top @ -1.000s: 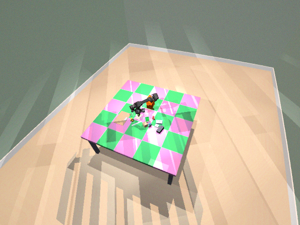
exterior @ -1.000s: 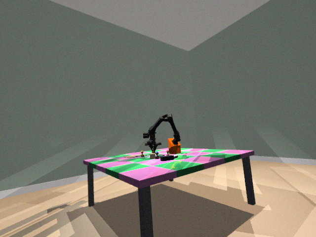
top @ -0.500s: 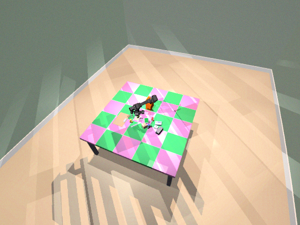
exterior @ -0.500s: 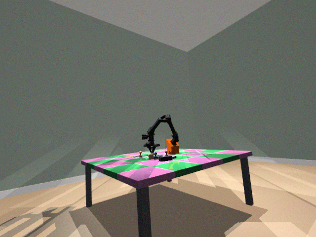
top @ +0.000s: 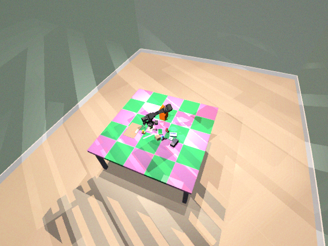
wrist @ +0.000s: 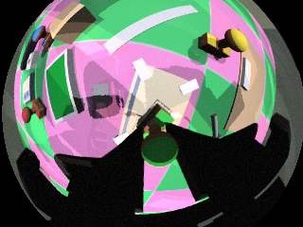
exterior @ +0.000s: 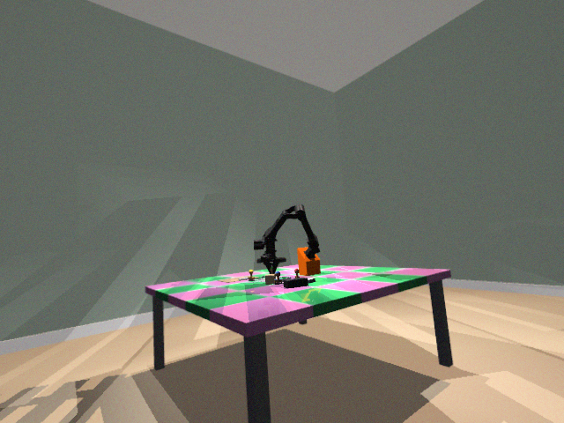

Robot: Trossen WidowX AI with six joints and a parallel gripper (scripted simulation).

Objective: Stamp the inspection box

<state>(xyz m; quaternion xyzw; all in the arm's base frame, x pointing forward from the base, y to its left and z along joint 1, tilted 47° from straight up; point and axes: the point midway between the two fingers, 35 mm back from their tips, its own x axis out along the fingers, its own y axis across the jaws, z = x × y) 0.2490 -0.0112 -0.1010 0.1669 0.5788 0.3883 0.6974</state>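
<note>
Right now my gripper tip is right at the green-knobbed stamp. Round my gripper tip: yellow-knobbed stamp 12 cm ahead, 5 cm to the right, 1 cm below; white strip 13 cm ahead, 3 cm to the left, 3 cm below; white card 1 cm ahead, 3 cm below.
</note>
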